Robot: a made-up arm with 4 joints.
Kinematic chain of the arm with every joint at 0, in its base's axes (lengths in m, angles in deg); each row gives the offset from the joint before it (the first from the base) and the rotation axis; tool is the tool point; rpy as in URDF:
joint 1: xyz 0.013 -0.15 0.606 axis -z
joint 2: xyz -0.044 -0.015 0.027 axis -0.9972 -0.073 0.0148
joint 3: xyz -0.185 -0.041 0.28 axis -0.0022 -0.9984 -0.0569
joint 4: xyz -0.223 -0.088 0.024 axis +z
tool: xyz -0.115 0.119 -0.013 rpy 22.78 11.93 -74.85
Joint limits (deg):
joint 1: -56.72..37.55
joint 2: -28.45..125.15
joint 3: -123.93..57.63
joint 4: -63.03..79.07
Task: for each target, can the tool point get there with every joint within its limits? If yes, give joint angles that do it. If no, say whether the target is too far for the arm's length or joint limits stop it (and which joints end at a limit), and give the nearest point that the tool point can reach.
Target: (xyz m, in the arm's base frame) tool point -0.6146 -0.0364 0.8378
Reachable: yes | joints -4.06 50.42 -1.17 19.53
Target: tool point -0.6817 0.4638 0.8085
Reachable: no: too far | nearest point -0.5434 0.3416 0.7740 | short by 0.188 m
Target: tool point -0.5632 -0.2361 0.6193
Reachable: yes | joints -21.24 86.47 17.77 0.37
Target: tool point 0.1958 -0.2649 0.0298
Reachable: no: joint limits stop it (at a limit: joint 1, joint 2, joint 3) | nearest point 0.1262 0.2076 0.3372 | short by 0.568 m
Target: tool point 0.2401 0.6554 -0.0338
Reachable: no: too far | nearest point 0.1103 0.4554 0.3185 | short by 0.425 m
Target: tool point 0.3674 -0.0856 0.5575
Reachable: no: joint limits stop it (at a limit: joint 1, joint 3) | nearest point 0.2016 0.2892 0.5021 | short by 0.414 m
